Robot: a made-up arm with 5 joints.
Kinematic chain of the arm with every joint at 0, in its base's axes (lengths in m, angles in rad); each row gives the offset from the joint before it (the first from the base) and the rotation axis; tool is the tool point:
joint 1: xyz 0 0 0.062 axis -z
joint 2: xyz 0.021 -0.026 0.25 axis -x
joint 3: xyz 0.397 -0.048 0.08 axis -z
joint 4: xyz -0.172 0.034 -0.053 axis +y
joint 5: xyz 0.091 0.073 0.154 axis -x
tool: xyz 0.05 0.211 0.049
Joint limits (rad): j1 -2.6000..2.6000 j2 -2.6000..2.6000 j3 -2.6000..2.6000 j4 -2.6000..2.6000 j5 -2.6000..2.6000
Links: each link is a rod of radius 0.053 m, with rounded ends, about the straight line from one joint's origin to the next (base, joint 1, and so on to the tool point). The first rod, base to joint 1, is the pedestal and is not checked.
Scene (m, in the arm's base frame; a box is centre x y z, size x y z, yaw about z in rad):
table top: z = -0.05
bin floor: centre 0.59 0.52 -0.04 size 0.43 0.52 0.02 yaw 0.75
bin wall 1: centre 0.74 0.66 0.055 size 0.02 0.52 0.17 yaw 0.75
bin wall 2: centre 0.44 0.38 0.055 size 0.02 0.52 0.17 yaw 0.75
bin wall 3: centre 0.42 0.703 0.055 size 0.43 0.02 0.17 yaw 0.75
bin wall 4: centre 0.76 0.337 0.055 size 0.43 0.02 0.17 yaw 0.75
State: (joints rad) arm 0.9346 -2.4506 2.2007 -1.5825 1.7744
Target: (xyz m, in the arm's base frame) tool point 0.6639 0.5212 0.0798
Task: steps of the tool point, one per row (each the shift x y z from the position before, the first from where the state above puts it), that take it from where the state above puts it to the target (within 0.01 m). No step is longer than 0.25 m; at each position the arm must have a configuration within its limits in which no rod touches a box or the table.
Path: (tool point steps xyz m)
1: 0.1609 0.0630 -0.0041
2: 0.1434 0.1038 0.0033
3: 0.1152 0.1410 0.0120
4: 0.0763 0.1711 0.0216
5: 0.0281 0.1909 0.0314
6: -0.0264 0.1964 0.0409
7: -0.0825 0.1850 0.0492
8: 0.0243 -0.0009 -0.0941
9: -0.0014 -0.0008 -0.0827
10: -0.0229 0.0017 -0.0641

